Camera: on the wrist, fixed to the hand. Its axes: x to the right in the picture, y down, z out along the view.
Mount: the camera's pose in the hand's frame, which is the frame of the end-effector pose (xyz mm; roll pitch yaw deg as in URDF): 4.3 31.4 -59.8 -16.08 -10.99 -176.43
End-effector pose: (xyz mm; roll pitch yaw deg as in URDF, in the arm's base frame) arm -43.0 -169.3 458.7 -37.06 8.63 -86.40
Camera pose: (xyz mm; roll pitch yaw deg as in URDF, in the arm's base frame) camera -54.3 -164.3 392.2 22.31 -19.50 89.58
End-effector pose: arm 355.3 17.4 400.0 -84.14 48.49 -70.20
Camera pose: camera 293.8 22.0 372.0 81.73 -51.89 92.51
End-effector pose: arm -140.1 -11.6 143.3 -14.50 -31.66 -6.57
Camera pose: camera -100.4 -0.6 89.6 -0.93 20.13 174.13
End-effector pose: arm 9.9 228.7 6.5 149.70 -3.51 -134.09
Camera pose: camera 12.0 226.5 74.1 -165.03 14.78 48.48
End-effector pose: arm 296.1 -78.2 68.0 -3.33 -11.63 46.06
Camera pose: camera 287.6 -46.9 8.6 -12.10 0.44 -131.08
